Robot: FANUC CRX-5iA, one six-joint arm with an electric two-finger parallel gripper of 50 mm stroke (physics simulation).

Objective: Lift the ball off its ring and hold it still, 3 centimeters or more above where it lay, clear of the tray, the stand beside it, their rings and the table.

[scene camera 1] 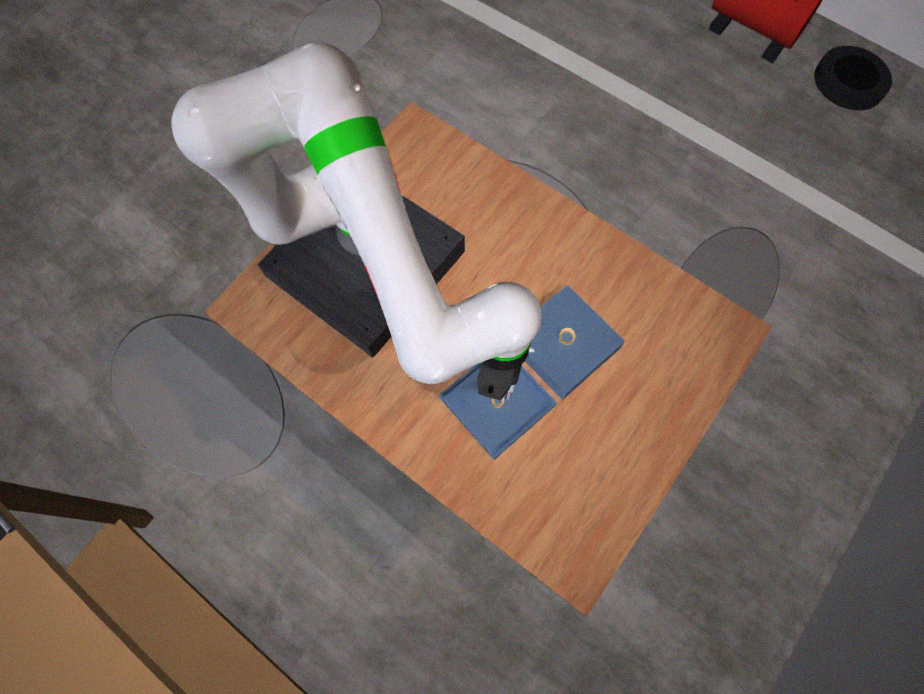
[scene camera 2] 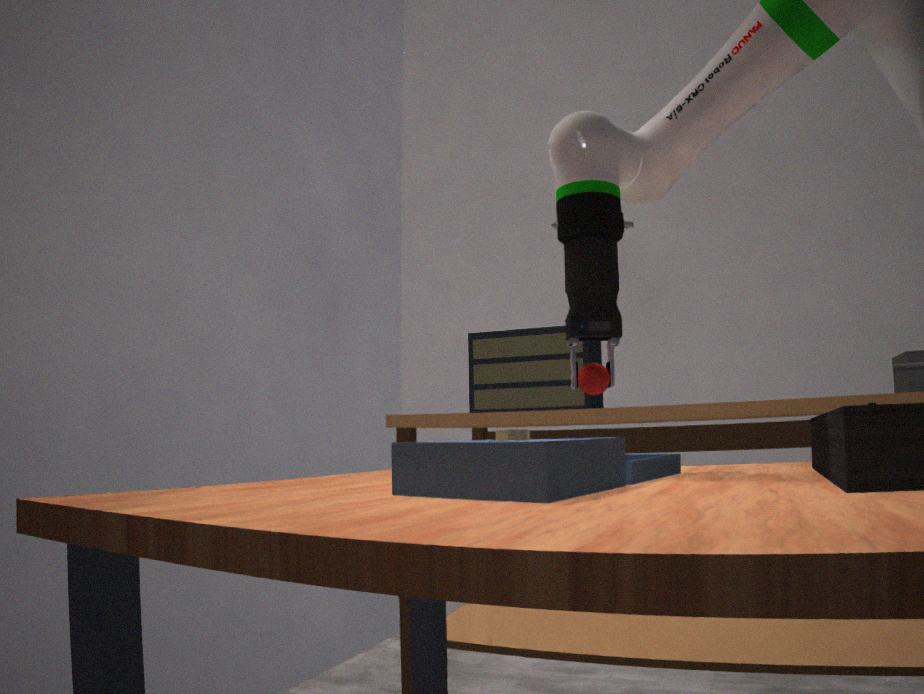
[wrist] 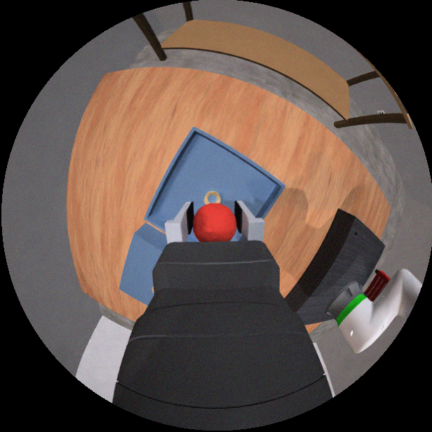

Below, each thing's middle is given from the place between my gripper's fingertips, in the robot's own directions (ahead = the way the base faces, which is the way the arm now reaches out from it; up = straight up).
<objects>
I see my gripper 10 mm to the right of the red ball [scene camera 2: 593, 378] and 10 mm below it. From my hand the other things lie so: blue stand [scene camera 2: 514, 468]: 220 mm to the left, 90 mm below, 50 mm ahead; blue tray [scene camera 1: 496, 424]: 110 mm below, 10 mm to the left.
</objects>
